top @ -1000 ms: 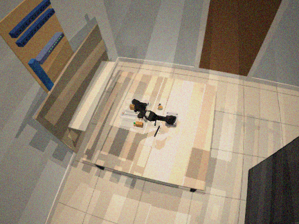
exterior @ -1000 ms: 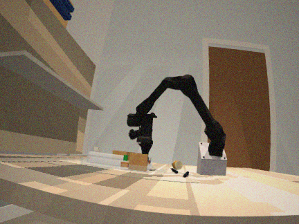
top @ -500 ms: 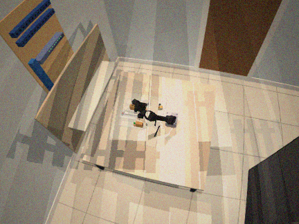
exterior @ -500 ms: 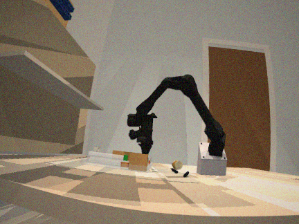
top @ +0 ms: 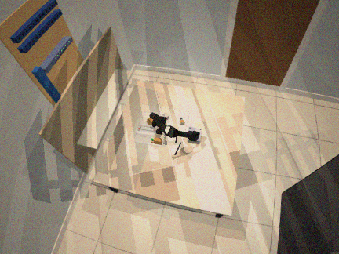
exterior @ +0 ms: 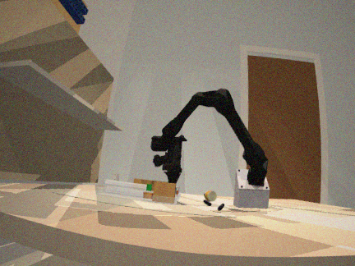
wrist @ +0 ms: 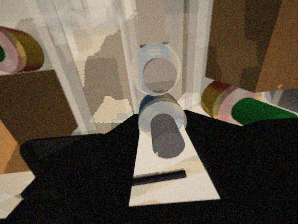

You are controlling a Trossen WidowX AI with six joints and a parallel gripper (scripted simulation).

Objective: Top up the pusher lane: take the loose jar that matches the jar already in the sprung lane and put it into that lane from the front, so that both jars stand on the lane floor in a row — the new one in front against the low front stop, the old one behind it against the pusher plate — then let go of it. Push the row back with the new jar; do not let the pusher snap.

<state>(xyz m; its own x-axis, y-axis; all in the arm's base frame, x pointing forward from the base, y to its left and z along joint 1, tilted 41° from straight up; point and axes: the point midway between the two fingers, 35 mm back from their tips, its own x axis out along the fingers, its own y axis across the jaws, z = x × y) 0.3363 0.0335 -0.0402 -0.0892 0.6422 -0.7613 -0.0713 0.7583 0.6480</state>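
Right now my gripper tip is 6 cm short of the jar, 13 cm to the right of it and 1 cm above it. Round my gripper tip: pusher lane (14 cm ahead, 4 cm to the left, 3 cm below).
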